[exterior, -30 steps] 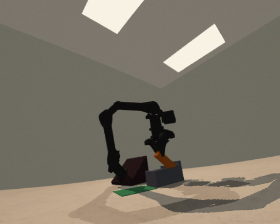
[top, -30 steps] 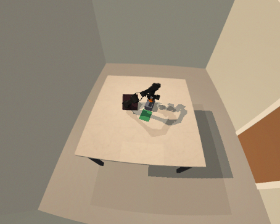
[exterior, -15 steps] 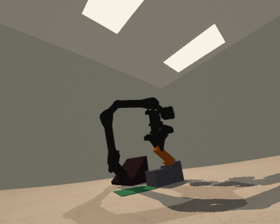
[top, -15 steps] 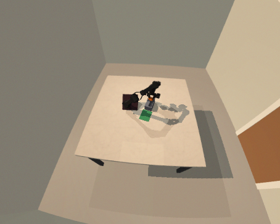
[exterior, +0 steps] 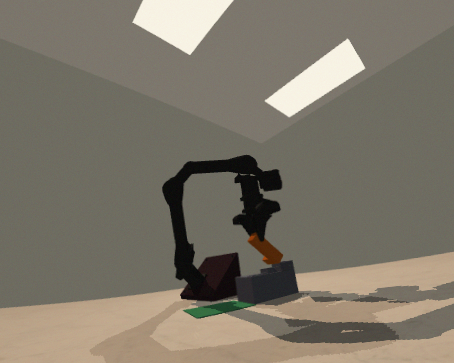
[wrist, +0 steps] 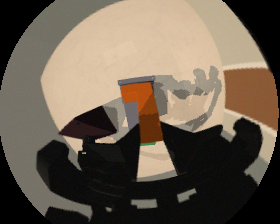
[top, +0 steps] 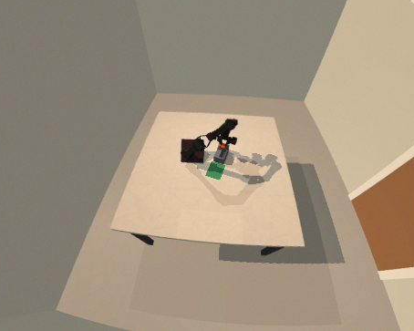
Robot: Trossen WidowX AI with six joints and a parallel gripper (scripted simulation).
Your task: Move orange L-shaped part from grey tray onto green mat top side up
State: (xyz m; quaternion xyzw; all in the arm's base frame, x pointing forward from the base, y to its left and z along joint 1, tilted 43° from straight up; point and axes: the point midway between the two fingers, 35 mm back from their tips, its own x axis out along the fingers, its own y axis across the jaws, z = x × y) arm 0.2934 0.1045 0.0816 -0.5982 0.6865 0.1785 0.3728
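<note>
Right now the green mat is 6 cm behind my gripper tip, 13 cm to the right of it and 17 cm below it. From my gripper tip the other things lie so: orange L-shaped part (3 cm to the left, 3 cm below).
</note>
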